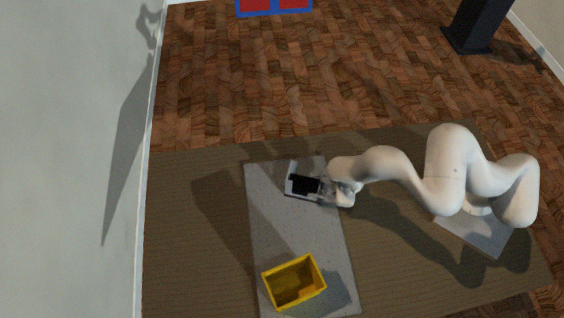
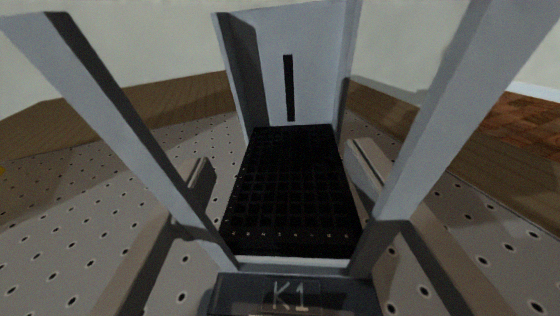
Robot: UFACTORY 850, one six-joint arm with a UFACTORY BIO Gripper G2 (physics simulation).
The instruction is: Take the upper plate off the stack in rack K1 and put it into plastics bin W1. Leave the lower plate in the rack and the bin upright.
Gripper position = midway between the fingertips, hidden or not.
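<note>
Image 2: the gripper [image 2: 277,158], black well plate [image 2: 291,198]. Image 1: yellow plastics bin W1 [image 1: 298,280].
</note>
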